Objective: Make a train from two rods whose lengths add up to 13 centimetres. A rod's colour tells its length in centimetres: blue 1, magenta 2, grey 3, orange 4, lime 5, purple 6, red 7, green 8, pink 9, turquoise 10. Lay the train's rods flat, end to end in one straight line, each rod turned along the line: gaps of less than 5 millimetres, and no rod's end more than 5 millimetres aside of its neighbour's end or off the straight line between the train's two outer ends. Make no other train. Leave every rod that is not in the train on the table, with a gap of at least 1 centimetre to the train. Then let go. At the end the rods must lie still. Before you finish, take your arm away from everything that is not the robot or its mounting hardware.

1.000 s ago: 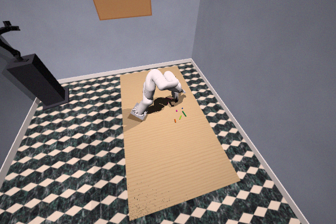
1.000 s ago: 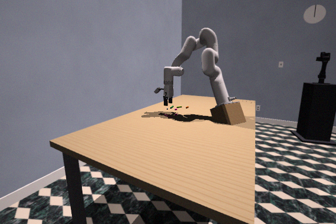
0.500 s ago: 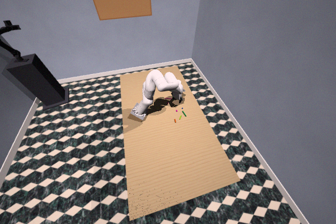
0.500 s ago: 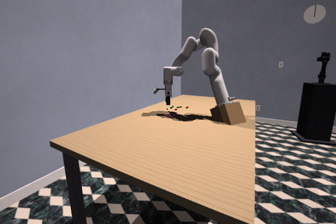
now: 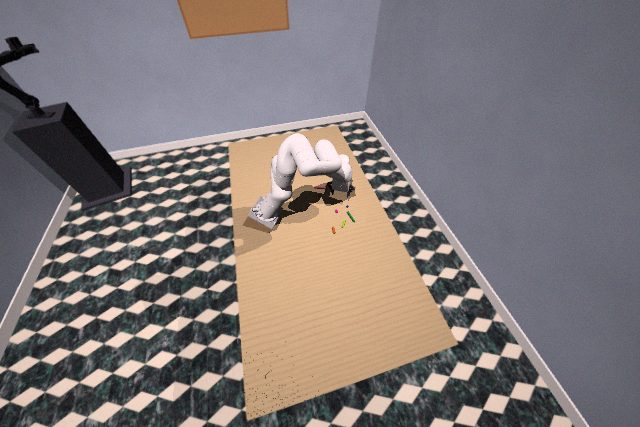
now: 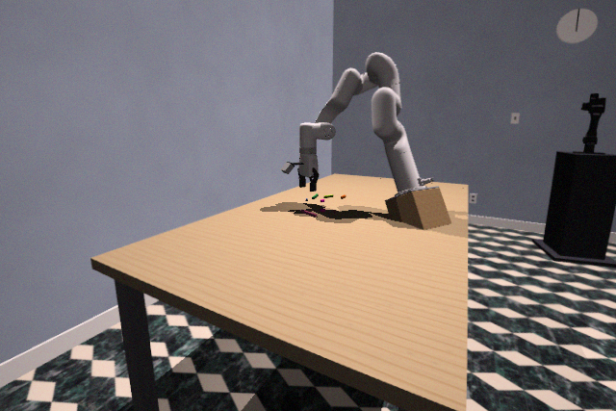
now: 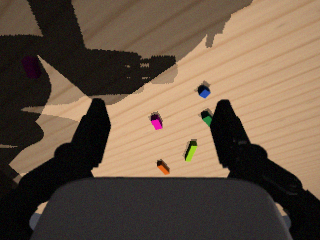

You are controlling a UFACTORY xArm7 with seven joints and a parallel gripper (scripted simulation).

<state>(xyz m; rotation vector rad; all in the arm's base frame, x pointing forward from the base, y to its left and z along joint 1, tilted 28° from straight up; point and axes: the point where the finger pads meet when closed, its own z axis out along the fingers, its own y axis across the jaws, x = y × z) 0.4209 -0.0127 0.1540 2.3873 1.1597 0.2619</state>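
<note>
My hand is 170 mm to the left of the orange rod, 130 mm past it and 70 mm above it. Round my hand: blue rod 70 mm below, 60 mm to the right, 20 mm ahead; then pink rod 150 mm to the left, 70 mm below, 50 mm behind; then green rod 130 mm to the right, 70 mm below.
</note>
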